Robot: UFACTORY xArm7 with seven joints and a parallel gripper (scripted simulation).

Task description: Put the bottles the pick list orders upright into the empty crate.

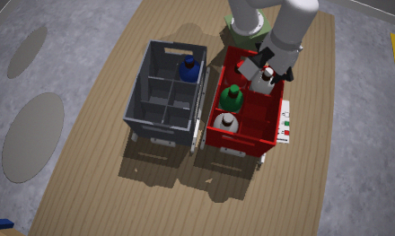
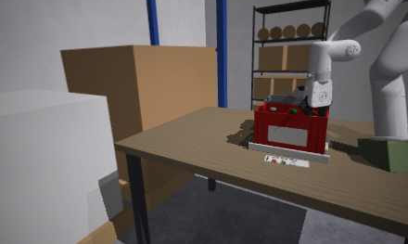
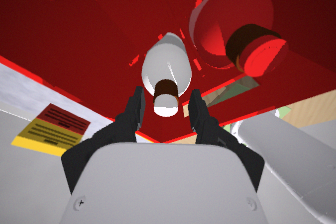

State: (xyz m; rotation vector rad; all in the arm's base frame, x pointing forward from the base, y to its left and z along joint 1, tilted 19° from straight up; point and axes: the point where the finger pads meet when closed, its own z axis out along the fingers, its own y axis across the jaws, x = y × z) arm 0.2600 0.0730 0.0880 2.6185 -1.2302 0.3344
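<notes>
Now: hand 1 cm past the red-label bottle, 9 cm to the left of it and 7 cm above it. From my hand the other things lie so: green bottle: 7 cm ahead, 11 cm to the right, 7 cm below; then pick list: 10 cm ahead, 9 cm to the left, 15 cm below; then red crate: 8 cm ahead, 6 cm to the right, 7 cm below.
</notes>
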